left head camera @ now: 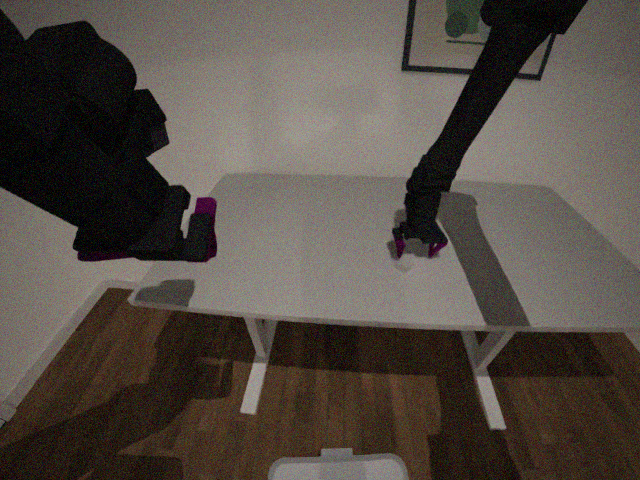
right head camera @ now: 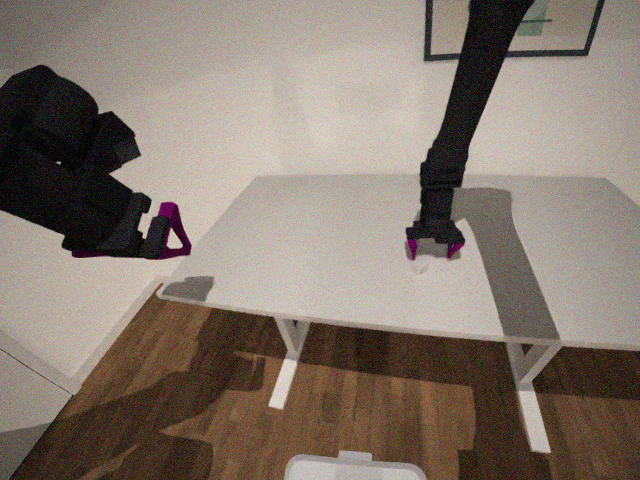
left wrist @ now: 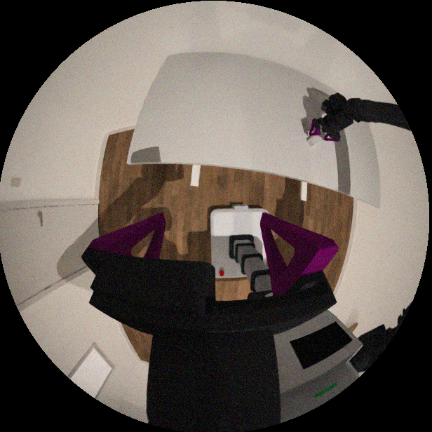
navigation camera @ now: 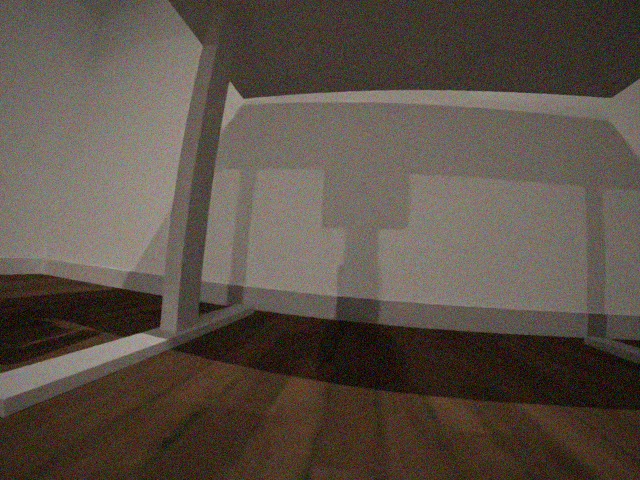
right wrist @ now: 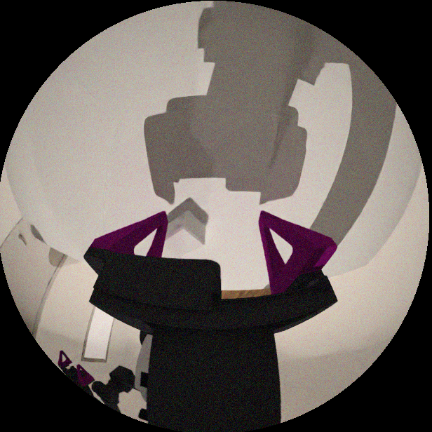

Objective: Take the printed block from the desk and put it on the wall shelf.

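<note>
The small pale block point(left head camera: 404, 264) point(right head camera: 419, 267) point(left wrist: 312, 141) point(right wrist: 185, 239) sits on the white desk point(left head camera: 310, 248) point(right head camera: 320, 248) point(left wrist: 225, 110) point(right wrist: 75, 125). My right gripper point(left head camera: 415, 256) point(right head camera: 431, 258) point(left wrist: 316, 136) point(right wrist: 212, 216) is open and empty, low over the desk beside the block. In the right wrist view the block shows between the fingers, close to the finger at the picture's left; its lower part is hidden. My left gripper point(left head camera: 149, 257) point(right head camera: 136, 254) point(left wrist: 212, 217) point(right wrist: 71, 360) is open and empty, raised by the desk's left end. The wall shelf does not show in these views.
A framed picture point(left head camera: 439, 70) point(right head camera: 439, 56) hangs on the wall behind the desk. The desk's legs point(left head camera: 254, 387) point(right head camera: 284, 382) point(navigation camera: 188, 206) stand on the wood floor. My white base point(left head camera: 338, 467) point(right head camera: 356, 469) point(left wrist: 227, 225) is in front of the desk. A door point(left wrist: 55, 230) is at the left.
</note>
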